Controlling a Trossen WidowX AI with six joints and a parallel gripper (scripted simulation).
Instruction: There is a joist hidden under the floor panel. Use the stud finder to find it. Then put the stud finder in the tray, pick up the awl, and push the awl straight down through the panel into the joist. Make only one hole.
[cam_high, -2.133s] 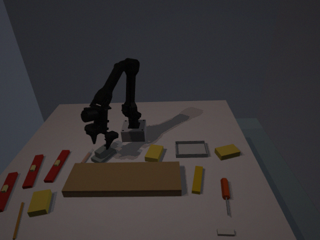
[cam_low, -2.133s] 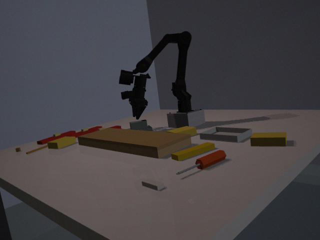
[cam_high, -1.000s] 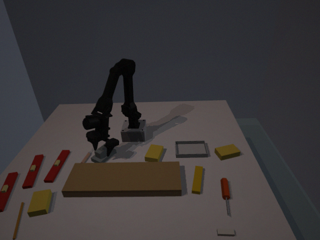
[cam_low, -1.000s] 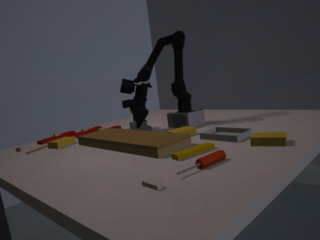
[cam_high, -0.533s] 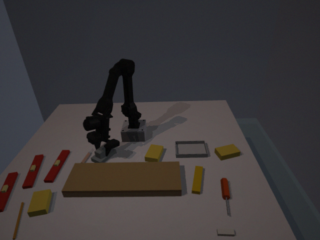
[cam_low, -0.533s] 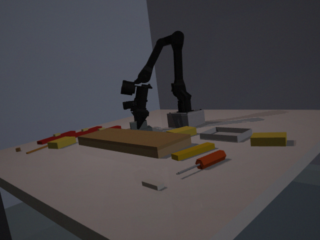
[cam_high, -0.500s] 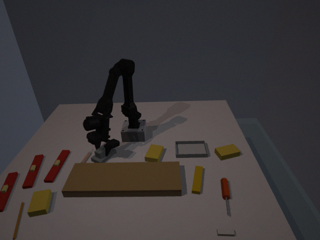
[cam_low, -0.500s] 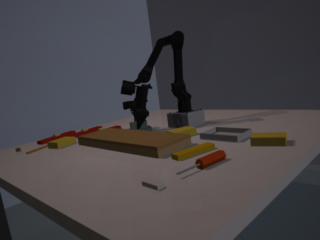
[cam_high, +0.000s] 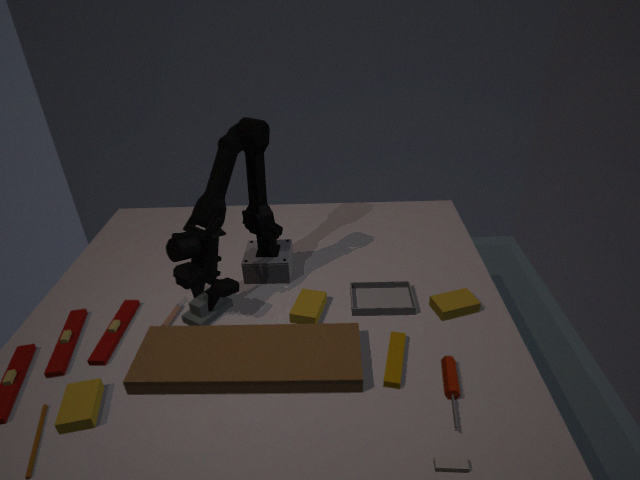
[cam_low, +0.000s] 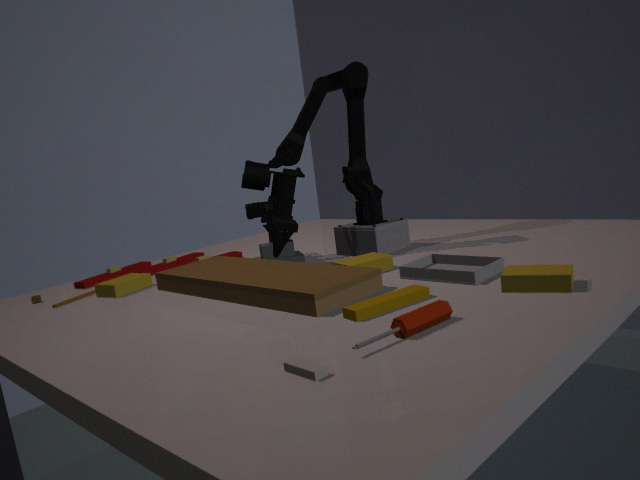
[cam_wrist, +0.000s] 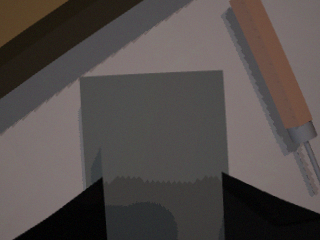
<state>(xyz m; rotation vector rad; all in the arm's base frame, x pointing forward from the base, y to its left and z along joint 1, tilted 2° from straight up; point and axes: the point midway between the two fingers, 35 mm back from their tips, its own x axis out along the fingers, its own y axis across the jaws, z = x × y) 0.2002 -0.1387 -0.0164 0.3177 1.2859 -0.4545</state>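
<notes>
The awl is 80 mm to the right of my gripper tip, 20 mm below it and 20 mm behind it. From my gripper tip the other things lie so: thin stick 390 mm ahead, 240 mm to the right, 20 mm below; stud finder 20 mm behind, 20 mm above, 10 mm to the left; grey tray 470 mm to the left, 70 mm behind, 10 mm below.
</notes>
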